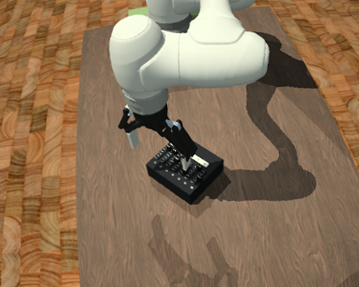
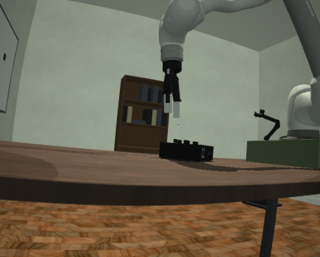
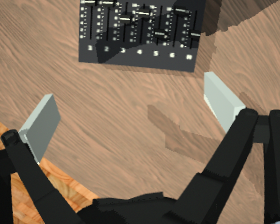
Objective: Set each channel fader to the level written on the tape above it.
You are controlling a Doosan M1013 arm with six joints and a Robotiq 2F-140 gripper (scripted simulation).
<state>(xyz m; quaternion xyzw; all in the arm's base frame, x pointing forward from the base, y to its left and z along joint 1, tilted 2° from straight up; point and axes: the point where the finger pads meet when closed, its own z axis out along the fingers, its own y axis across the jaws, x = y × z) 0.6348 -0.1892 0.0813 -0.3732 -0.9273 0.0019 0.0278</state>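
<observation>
The master fader is 3 cm ahead of my hand, 9 cm to the left of it and 10 cm below it.
</observation>
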